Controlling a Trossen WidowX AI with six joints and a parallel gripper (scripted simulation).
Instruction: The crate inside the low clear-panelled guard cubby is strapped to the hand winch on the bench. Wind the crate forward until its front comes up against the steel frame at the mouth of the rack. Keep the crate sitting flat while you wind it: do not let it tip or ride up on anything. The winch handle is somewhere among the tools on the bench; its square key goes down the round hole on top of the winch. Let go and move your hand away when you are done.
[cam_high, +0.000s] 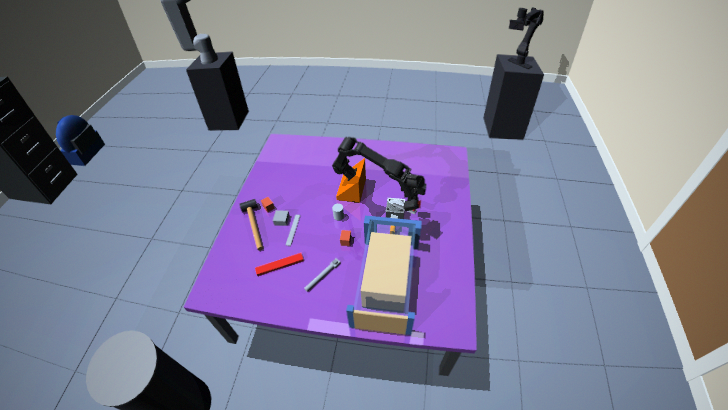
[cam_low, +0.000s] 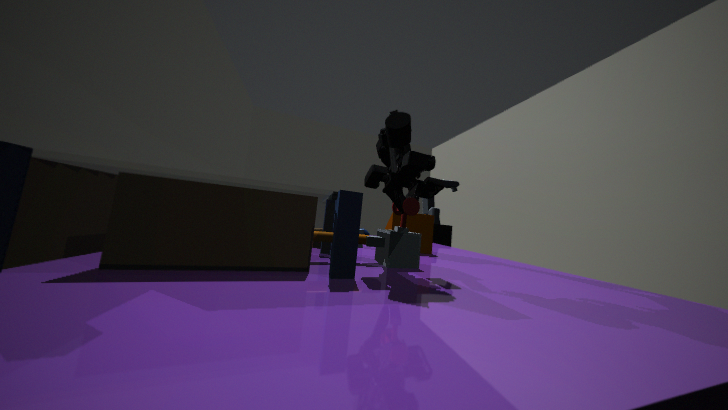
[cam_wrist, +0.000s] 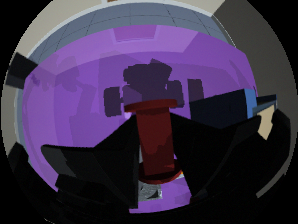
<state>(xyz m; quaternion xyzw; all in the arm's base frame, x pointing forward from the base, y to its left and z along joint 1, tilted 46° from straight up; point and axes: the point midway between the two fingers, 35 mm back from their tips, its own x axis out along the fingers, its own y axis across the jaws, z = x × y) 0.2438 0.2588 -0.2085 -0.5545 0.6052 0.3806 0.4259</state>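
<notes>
Right now my gripper tip is 20 mm to the left of the red knob. The rest, counted from my gripper tip: grey bar: 620 mm to the right, 130 mm below, 80 mm ahead; grey winch: 120 mm to the right, 100 mm below, 60 mm behind; winch handle: 50 mm to the right, 30 mm below, 20 mm behind.
</notes>
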